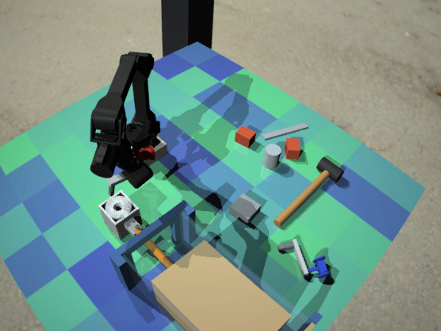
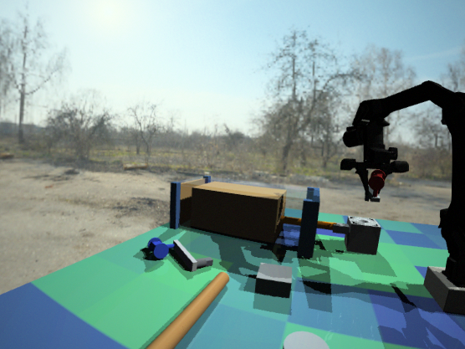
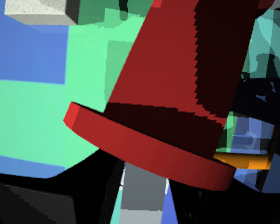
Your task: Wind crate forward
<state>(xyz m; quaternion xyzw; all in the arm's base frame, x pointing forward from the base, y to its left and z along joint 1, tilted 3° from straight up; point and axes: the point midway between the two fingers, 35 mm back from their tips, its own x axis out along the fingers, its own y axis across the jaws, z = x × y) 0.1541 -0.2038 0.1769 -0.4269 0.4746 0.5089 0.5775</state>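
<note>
The red-knobbed crank lies 20 mm above my gripper tip. Round my gripper tip: grey winch: 150 mm below, 70 mm to the right, 20 mm behind; then red knob: 40 mm to the left, 40 mm above, 10 mm ahead; then blue frame: 150 mm ahead, 80 mm to the right, 80 mm below.
</note>
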